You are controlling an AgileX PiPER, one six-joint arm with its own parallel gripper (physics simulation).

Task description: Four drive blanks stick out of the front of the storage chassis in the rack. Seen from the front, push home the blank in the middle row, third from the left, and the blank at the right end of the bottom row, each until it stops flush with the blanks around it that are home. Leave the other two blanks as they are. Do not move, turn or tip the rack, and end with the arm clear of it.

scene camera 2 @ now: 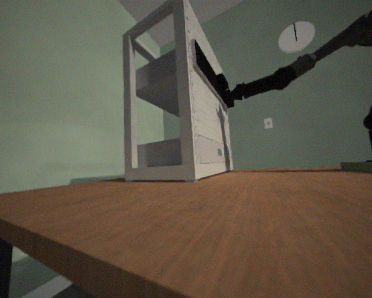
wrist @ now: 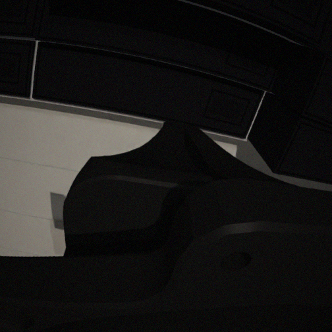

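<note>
The pale storage rack (scene camera 2: 187, 125) stands upright, with the dark chassis front (scene camera 2: 205, 62) high on its face. Toward its far end, dark blanks (scene camera 2: 221, 81) jut out in the scene view. In the wrist view a wide bottom-row blank (wrist: 125, 82) sits beside the right-end blank (wrist: 307, 150), which stands proud and shows its left side face. The middle row above is too dark to read exactly. My gripper (scene camera 2: 233, 95) (wrist: 175, 144) is shut and empty, its tip at the chassis's far lower end, overlapping the wide blank's lower edge in view. Contact cannot be told.
Pale panels (wrist: 30, 140) lie below the chassis. The rack stands on the wooden table (scene camera 2: 225, 225). My arm (scene camera 2: 270, 82) reaches in from the upper right. A green object (scene camera 2: 356, 166) is at the table's right, with a wall clock (scene camera 2: 297, 36) behind.
</note>
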